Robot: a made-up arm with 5 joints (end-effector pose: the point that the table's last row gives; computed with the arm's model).
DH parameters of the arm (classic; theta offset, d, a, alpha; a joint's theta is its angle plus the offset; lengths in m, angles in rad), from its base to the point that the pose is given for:
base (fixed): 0 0.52 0.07 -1.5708
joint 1: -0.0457 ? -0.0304 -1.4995
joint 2: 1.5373 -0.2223 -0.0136 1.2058
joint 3: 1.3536 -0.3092 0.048 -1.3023
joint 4: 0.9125 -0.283 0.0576 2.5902
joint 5: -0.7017 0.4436 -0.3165 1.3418
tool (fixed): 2.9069 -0.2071 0 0
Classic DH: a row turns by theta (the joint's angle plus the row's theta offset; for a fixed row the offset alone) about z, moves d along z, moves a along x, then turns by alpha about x.
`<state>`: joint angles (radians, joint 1 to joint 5).
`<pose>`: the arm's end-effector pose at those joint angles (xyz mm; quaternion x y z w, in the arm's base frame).
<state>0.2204 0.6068 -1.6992 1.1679 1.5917</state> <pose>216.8 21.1 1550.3 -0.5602 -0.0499 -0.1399 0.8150</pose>
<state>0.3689 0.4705 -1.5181 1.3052 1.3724</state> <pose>201.0 -163.2 1519.4 -0.5238 0.0814 -0.2418 0.8128</pose>
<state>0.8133 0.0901 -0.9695 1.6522 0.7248</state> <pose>112.9 -503.7 1350.1 -0.3825 0.5732 -0.4179 0.5921</pose>
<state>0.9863 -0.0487 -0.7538 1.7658 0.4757</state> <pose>107.9 -535.4 1329.2 -0.3325 0.7427 -0.4235 0.3979</pose>
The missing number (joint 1, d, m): 0.1094
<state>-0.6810 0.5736 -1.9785 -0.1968 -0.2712</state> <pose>-423.3 -73.4 1223.6 -0.5604 0.0608 -0.3394 0.7531</pose>
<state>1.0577 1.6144 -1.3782 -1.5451 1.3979</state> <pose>1071.9 316.6 786.5 0.0397 0.0326 0.3593 0.9318</pose>
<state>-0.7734 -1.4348 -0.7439 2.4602 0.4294</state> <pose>-296.7 -732.9 1102.2 -0.2837 0.0742 -0.4242 0.8568</pose>
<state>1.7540 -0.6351 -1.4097 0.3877 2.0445</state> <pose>1140.1 85.2 468.6 0.4804 0.0502 0.3679 0.7946</pose>
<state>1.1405 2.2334 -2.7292 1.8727 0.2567</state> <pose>1135.0 383.6 447.9 0.7341 -0.2593 0.3052 0.5484</pose>
